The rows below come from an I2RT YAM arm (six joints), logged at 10 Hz.
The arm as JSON. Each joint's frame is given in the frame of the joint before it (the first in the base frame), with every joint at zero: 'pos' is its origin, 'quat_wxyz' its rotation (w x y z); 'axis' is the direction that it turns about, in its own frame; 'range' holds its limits. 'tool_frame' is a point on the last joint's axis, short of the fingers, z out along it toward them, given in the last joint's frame.
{
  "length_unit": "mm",
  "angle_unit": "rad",
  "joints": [
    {
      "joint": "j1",
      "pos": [
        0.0,
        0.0,
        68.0
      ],
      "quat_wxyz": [
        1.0,
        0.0,
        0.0,
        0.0
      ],
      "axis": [
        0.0,
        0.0,
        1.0
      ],
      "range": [
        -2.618,
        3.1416
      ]
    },
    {
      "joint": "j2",
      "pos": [
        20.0,
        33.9,
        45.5
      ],
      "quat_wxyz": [
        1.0,
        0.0,
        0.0,
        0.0
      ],
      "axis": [
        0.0,
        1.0,
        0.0
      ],
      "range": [
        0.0,
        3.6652
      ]
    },
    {
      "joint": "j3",
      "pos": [
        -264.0,
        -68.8,
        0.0
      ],
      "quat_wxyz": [
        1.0,
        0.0,
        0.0,
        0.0
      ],
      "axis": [
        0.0,
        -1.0,
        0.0
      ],
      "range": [
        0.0,
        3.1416
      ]
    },
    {
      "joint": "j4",
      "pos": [
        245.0,
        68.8,
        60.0
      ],
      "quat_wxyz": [
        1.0,
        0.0,
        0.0,
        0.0
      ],
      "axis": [
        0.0,
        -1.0,
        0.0
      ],
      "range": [
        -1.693,
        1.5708
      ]
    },
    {
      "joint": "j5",
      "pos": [
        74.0,
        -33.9,
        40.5
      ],
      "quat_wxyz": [
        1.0,
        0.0,
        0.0,
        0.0
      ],
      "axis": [
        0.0,
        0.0,
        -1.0
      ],
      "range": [
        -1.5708,
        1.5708
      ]
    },
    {
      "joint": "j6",
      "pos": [
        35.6,
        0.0,
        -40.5
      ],
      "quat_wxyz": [
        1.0,
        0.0,
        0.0,
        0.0
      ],
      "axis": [
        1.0,
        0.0,
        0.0
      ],
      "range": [
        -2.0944,
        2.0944
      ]
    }
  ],
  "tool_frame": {
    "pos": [
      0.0,
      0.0,
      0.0
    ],
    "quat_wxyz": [
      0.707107,
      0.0,
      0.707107,
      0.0
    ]
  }
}
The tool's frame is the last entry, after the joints.
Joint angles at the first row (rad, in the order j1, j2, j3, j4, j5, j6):
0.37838 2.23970 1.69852 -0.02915 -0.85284 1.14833
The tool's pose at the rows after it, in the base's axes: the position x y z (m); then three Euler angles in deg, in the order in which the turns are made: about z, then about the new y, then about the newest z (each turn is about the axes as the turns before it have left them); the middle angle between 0 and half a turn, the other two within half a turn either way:
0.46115 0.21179 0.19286 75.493 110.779 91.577
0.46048 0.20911 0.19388 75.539 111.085 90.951
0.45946 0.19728 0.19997 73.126 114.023 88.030
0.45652 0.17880 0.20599 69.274 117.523 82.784
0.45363 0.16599 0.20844 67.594 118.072 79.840
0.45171 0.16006 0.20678 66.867 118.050 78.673
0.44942 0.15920 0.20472 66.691 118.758 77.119
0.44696 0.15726 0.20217 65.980 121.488 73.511
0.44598 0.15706 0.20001 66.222 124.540 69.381
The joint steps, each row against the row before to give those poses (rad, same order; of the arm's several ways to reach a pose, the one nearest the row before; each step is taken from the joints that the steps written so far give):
-0.00084 0.00141 0.00116 -0.00115 -0.00292 -0.00225
-0.00454 -0.00654 -0.00326 -0.01396 -0.00212 -0.02091
-0.01929 -0.02651 0.00151 -0.08152 0.04231 -0.08196
-0.03030 -0.04124 -0.02166 -0.07255 0.05864 -0.11299
-0.02273 -0.03007 -0.03491 -0.00265 0.00980 -0.05342
-0.01056 -0.01331 -0.02823 0.01663 0.00144 -0.01821
0.00011 -0.00572 -0.01289 -0.00549 0.00856 -0.03416
-0.00057 -0.00277 0.00200 -0.05241 0.03308 -0.08847
0.00175 0.00838 0.02363 -0.07499 0.02686 -0.11150

